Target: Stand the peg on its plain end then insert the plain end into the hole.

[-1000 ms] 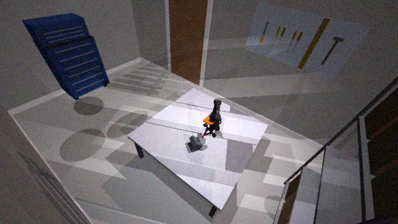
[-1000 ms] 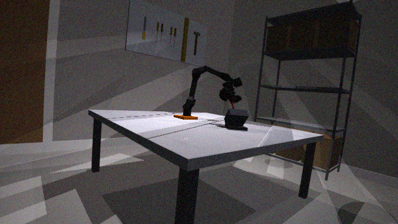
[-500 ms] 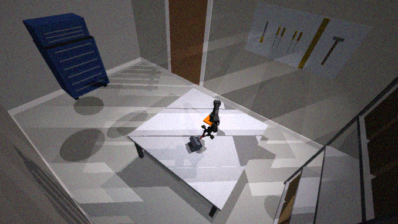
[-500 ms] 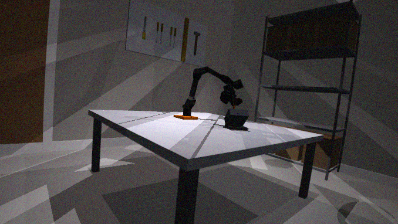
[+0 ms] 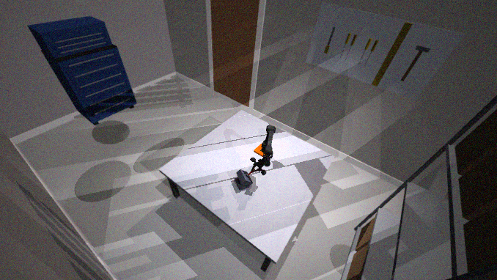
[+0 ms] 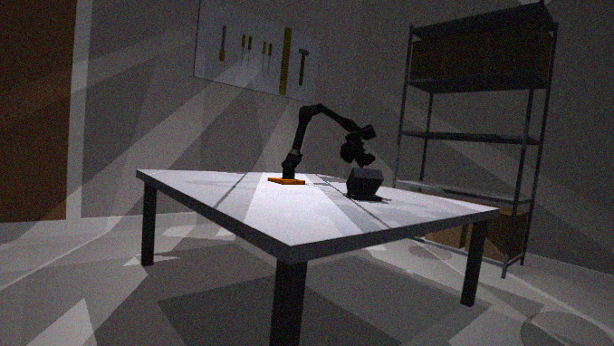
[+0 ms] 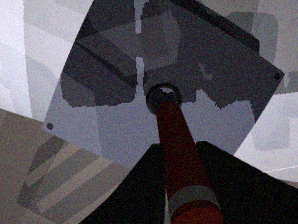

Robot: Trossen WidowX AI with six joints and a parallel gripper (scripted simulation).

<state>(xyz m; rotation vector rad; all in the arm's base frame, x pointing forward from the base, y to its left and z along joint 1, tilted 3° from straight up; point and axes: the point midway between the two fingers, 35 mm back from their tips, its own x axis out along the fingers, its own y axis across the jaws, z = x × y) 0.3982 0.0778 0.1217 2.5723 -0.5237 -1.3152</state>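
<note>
Right now the sloped panel is 60 mm below my gripper tip, 50 mm ahead of it and 40 mm to the right of it. The rest, counted from my gripper tip: red peg (10 mm to the left, 10 mm behind, 10 mm above).
</note>
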